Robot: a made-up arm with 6 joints.
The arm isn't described. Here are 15 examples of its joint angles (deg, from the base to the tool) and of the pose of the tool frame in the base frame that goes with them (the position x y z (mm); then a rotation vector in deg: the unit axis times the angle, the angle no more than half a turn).
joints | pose
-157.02 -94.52 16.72 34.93 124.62 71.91 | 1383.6 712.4 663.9 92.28 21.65 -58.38
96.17 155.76 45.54 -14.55 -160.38 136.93 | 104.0 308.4 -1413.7 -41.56 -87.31 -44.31
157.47 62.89 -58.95 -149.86 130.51 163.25 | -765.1 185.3 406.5 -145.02 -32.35 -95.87
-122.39 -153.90 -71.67 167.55 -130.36 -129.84 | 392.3 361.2 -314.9 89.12 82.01 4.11
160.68 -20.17 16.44 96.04 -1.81 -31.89 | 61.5 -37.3 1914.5 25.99 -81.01 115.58
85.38 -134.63 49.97 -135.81 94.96 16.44 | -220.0 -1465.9 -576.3 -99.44 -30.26 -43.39
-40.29 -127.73 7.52 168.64 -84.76 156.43 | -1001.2 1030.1 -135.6 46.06 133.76 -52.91
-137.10 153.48 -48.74 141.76 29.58 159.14 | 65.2 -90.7 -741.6 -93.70 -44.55 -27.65
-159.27 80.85 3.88 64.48 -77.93 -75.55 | -1434.8 -478.0 -51.1 -83.97 -60.56 79.99
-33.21 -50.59 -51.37 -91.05 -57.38 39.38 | -352.6 233.9 928.7 51.15 10.50 22.69
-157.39 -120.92 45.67 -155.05 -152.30 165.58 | 1554.1 508.6 -199.4 65.77 -41.61 -142.08
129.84 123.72 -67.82 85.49 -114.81 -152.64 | -298.9 375.6 -465.8 -113.27 -71.66 34.60
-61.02 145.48 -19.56 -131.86 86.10 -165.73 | 155.2 -86.0 -828.2 -22.01 -110.80 -89.05
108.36 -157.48 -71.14 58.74 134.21 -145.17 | 250.0 -520.8 -340.1 28.29 52.27 -106.76
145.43 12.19 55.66 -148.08 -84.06 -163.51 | -669.5 315.9 1849.0 121.38 -92.52 59.13
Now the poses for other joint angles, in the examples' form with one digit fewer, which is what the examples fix.
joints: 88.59 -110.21 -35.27 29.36 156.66 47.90
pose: 95 -1120 390 -96.6 100.0 75.3
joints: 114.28 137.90 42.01 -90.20 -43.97 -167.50
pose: -271 599 -1227 57.1 20.6 -137.9
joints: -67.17 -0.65 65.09 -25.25 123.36 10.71
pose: -12 -301 2033 59.9 148.9 21.3
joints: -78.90 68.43 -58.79 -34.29 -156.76 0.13
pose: 36 -790 335 -81.2 -37.2 -73.3
